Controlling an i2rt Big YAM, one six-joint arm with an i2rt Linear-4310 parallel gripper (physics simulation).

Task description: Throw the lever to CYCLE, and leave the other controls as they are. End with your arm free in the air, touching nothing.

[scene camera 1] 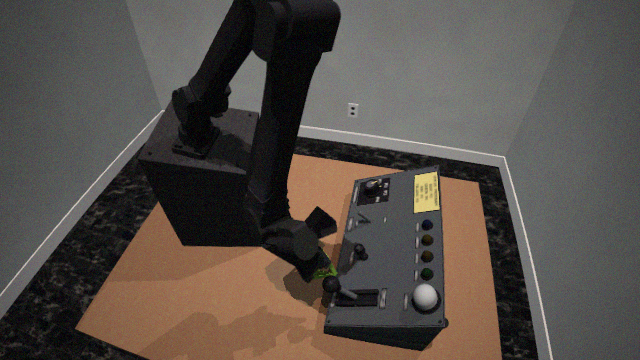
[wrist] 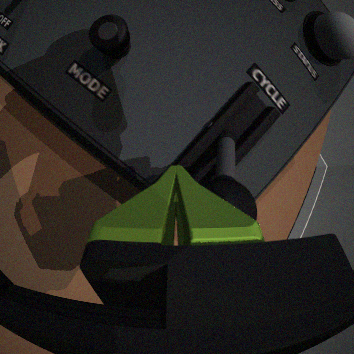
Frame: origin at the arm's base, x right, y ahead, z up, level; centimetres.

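Seen in the pictures: gripper, fingertip midpoint: (scene camera 1: pixel 335 275) (wrist: pixel 175 174); arm's base, origin of the base link: (scene camera 1: pixel 196 141).
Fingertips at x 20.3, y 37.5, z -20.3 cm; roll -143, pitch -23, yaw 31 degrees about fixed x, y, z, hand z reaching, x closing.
Offsets run from my fingertips to a thing's top centre. "*": to the spot under its first point.
The lever's black ball knob {dx +3.4, dy +2.1, dz +3.3 cm} (scene camera 1: pixel 331 284) (wrist: pixel 242 197) leans out over the near edge of the grey control panel {* dx -3.3, dy +12.6, dz -1.1 cm} (scene camera 1: pixel 387 270) (wrist: pixel 170 80), toward the slot end away from the CYCLE label {* dx +4.2, dy +11.7, dz -1.1 cm} (scene camera 1: pixel 383 298) (wrist: pixel 268 88). The lever's shaft {dx +3.5, dy +3.1, dz +1.1 cm} (scene camera 1: pixel 348 293) (wrist: pixel 226 152) rises from the slot. My gripper (scene camera 1: pixel 334 272) (wrist: pixel 175 174) is shut and empty, with green fingertips right beside the knob. In the wrist view the right finger covers part of the knob and the fingers hide the HOLD end. Whether finger and knob touch, I cannot tell.
The black MODE knob {dx -8.3, dy +6.3, dz +0.6 cm} (scene camera 1: pixel 360 251) (wrist: pixel 109 36) stands beside the lever slot. Farther along are a small toggle {dx -20.4, dy +6.3, dz -0.2 cm} (scene camera 1: pixel 364 218) and a rotary dial {dx -32.2, dy +8.3, dz -0.1 cm} (scene camera 1: pixel 372 187). A white dome {* dx +7.2, dy +19.2, dz +7.5 cm} (scene camera 1: pixel 425 297) (wrist: pixel 335 37), several dark lamps and a yellow label {* dx -27.0, dy +23.3, dz +3.2 cm} (scene camera 1: pixel 426 192) line the panel's far side.
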